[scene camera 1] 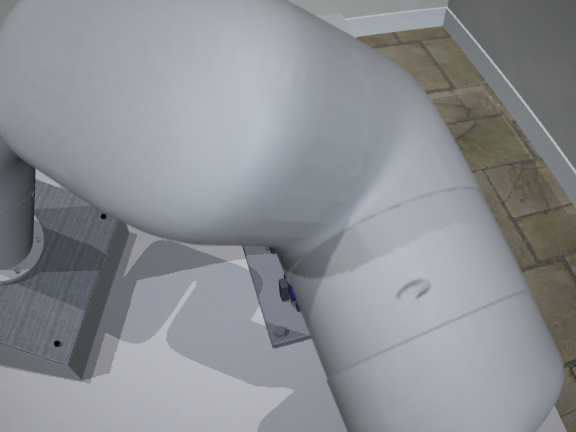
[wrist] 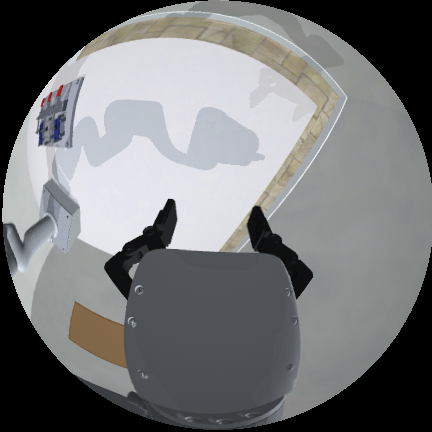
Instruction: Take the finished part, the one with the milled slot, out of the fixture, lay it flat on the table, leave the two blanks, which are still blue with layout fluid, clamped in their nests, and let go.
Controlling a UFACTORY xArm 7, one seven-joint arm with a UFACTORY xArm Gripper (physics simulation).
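Pixels of known places: gripper, fingertip midpoint: (wrist: 213, 211); arm's base, origin of the base link: (wrist: 50, 223).
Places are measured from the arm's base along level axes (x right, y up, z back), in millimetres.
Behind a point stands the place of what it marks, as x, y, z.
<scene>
The fixture plate (scene camera 1: 265, 280) @(89, -102, -348) (wrist: 76, 107) @(184, -112, -466) lies on the table, largely hidden by the arm in the scene view and small at the far left of the wrist view. Two blue blanks sit in its outer nests, one blank (wrist: 57, 128) nearer the plate's bare edge and the other blank (wrist: 41, 133) farther left. A sliver of a blue blank (scene camera 1: 292, 293) @(133, -76, -375) shows beside the arm. The finished part is too small to make out between the blue blanks in the wrist view and is hidden in the scene view. My gripper (wrist: 213, 211) @(654, 67, -391) is open and empty, high up and well away from the fixture; the scene view does not show it.
Red clamp handles (wrist: 60, 90) stand up along the fixture's far side. The arm's base block (scene camera 1: 35, 310) @(98, -34, -41) (wrist: 73, 226) @(135, -64, 17) stands near the fixture. The white table (scene camera 1: 165, 395) @(216, -117, -182) (wrist: 150, 200) @(522, -117, -228) ends at a stone floor (scene camera 1: 500, 145) (wrist: 295, 65). A brown rectangle (wrist: 97, 332) shows at lower left.
</scene>
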